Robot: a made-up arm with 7 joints.
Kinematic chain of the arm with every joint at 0, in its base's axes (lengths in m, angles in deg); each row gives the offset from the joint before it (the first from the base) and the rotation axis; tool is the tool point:
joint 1: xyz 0 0 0 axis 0 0.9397 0.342
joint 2: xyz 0 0 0 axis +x
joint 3: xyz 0 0 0 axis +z
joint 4: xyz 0.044 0 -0.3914 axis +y
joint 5: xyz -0.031 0 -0.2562 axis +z
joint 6: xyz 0 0 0 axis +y
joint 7: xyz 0 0 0 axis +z
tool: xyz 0 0 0
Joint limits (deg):
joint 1: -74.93..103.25
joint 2: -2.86..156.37
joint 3: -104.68..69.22
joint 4: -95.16..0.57
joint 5: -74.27..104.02
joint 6: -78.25..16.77
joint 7: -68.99..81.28
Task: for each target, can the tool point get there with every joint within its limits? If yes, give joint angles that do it. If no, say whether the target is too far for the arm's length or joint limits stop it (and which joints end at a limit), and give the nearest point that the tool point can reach.
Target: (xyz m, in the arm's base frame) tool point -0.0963 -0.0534 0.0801
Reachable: no: joint limits stop it (at a limit: joint 2, joint 3, joint 4) | nearest point -0.3554 -0.0512 0.3487 | short by 0.373 m
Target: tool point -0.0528 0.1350 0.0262
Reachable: no: joint limits stop it (at a limit: joint 4) | nearest point -0.1794 0.4587 0.0890 | short by 0.353 m
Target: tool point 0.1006 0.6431 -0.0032
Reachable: yes | joints -23.86 91.77 -87.63 -6.82 -6.57 4.50 4.38
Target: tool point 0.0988 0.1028 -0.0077
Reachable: no: joint limits stop it (at a limit: joint 4) | nearest point 0.3464 0.3604 -0.0270 | short by 0.358 m
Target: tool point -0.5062 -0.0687 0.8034
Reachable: no: too far | nearest point -0.3090 0.0559 0.5260 | short by 0.362 m
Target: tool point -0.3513 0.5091 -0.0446
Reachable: yes | joints 87.75 63.49 23.68 -50.08 -51.10 -64.59 -19.30
